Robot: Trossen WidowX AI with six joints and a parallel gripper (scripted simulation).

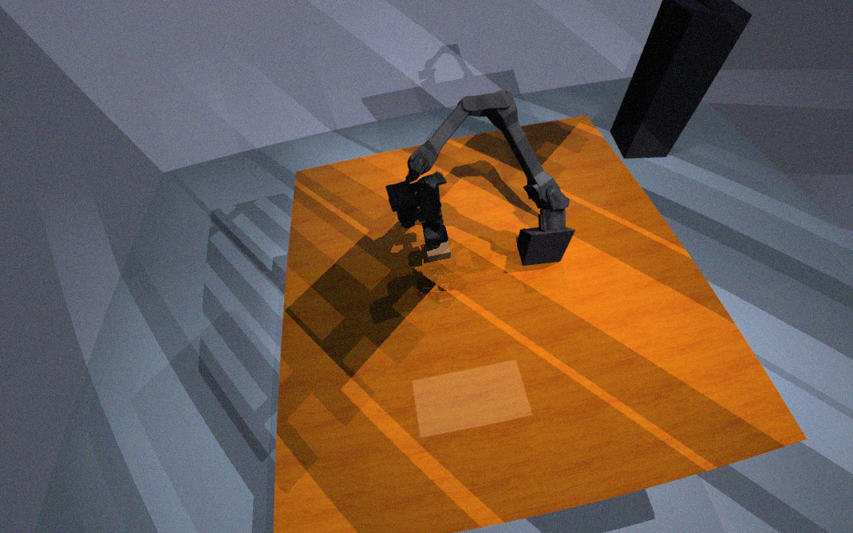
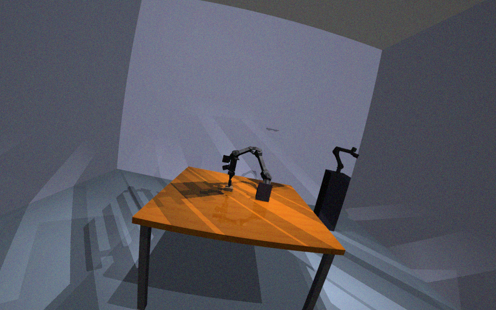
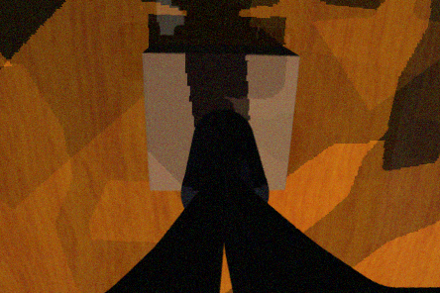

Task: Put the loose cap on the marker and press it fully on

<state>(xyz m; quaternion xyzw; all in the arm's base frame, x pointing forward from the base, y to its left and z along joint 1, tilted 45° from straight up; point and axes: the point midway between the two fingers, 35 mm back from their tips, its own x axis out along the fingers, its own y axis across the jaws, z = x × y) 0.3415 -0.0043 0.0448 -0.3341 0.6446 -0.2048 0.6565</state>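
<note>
Right now the dark marker cap is 30 mm below my gripper tip.
</note>
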